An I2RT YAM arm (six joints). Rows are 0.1 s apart.
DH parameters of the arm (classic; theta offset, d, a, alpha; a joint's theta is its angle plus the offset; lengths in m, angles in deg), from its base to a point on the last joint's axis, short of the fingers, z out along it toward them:
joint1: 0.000 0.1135 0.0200 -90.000
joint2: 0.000 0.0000 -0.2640 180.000
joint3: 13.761 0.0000 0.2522 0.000
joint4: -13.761 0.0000 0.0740 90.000
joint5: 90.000 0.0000 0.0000 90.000
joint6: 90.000 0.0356 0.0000 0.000
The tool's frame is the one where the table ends.
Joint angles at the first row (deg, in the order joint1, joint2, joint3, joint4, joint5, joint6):
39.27 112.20 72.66 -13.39 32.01 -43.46
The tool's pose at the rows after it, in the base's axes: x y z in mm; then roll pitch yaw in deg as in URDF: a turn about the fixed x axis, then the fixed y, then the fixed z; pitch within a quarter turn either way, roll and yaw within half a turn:
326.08, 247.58, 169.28, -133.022, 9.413, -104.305
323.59, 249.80, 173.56, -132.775, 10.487, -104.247
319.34, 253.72, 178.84, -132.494, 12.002, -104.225
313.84, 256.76, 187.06, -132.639, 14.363, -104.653
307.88, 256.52, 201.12, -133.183, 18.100, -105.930
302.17, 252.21, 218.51, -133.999, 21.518, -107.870
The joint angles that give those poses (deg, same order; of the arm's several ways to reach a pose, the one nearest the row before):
39.84 111.57 72.66 -13.48 31.81 -42.85
40.29 110.93 72.66 -13.47 31.75 -42.13
41.10 110.15 72.66 -13.52 31.77 -40.88
41.91 108.82 72.66 -14.11 31.42 -38.72
42.39 106.48 72.66 -15.27 30.59 -35.44
42.44 103.59 72.90 -17.52 29.91 -32.12

